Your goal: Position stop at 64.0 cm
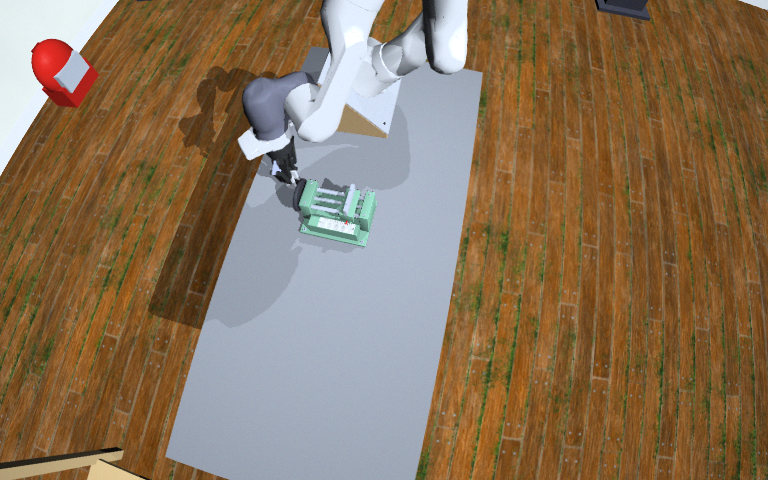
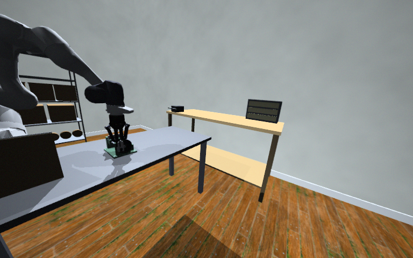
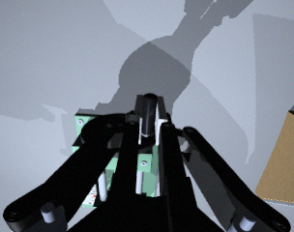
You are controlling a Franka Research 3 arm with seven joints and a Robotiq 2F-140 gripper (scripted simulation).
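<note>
Now: the dark handwheel 10 mm ahead of my hand, 20 mm to the left of it and 20 mm below it. The rest, counted from my hand: stop carriage 70 mm ahead, 180 mm to the left, 10 mm below.
</note>
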